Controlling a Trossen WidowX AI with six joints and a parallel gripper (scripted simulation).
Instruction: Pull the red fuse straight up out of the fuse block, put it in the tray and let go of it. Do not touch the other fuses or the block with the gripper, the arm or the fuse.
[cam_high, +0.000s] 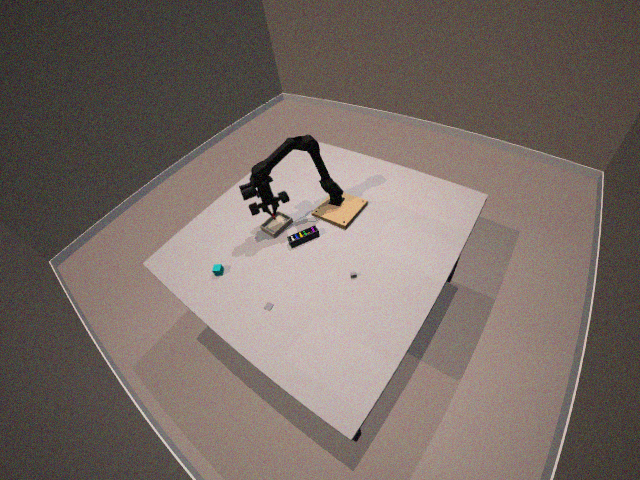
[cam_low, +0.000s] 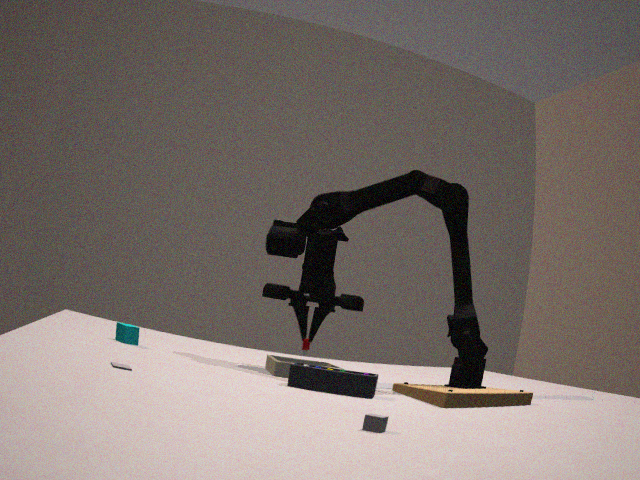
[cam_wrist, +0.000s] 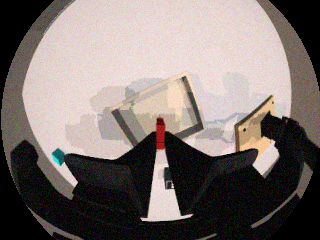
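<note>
The beige tray is 7 cm below my gripper tip. From my gripper tip the other things lie so: teal cube 35 cm ahead, 10 cm to the right, 5 cm below; red fuse 1 cm below.
</note>
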